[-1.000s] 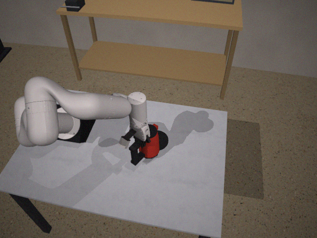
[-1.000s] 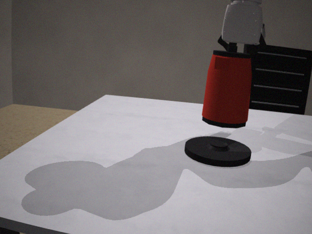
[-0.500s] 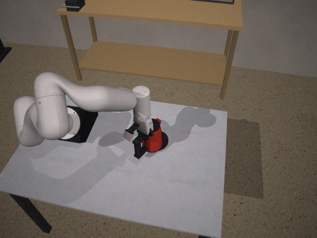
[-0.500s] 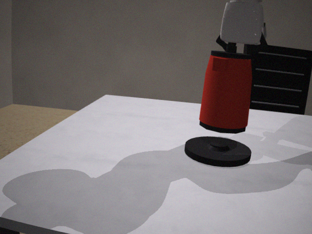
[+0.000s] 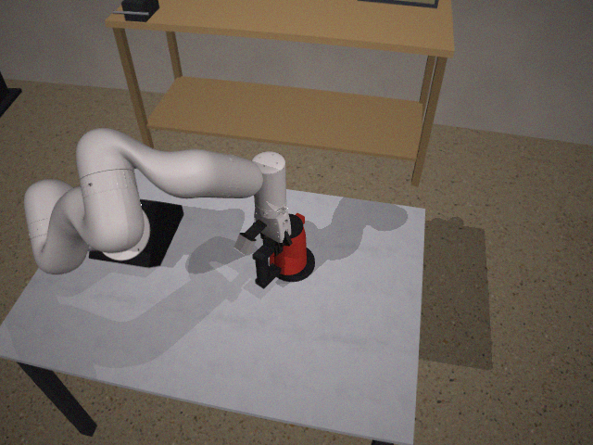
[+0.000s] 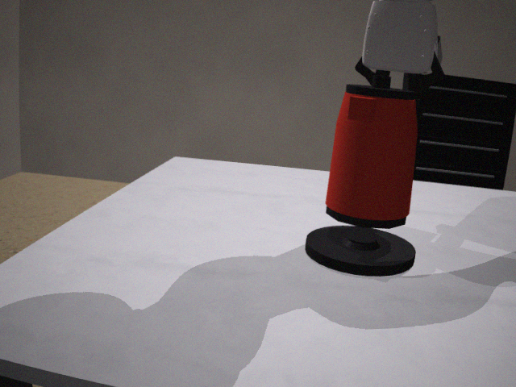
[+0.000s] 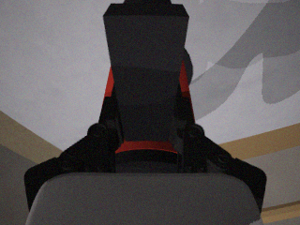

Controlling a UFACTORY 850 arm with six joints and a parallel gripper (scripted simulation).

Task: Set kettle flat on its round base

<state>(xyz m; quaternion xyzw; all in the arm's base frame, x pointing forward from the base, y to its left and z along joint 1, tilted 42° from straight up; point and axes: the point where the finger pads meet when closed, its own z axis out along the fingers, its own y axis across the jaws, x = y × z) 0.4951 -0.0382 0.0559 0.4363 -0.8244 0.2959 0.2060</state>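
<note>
Right now the red kettle is 5 cm below my hand, 3 cm to the left of it and 2 cm ahead of it. Round my hand: round black base: 18 cm below, 9 cm to the left, 4 cm ahead.
</note>
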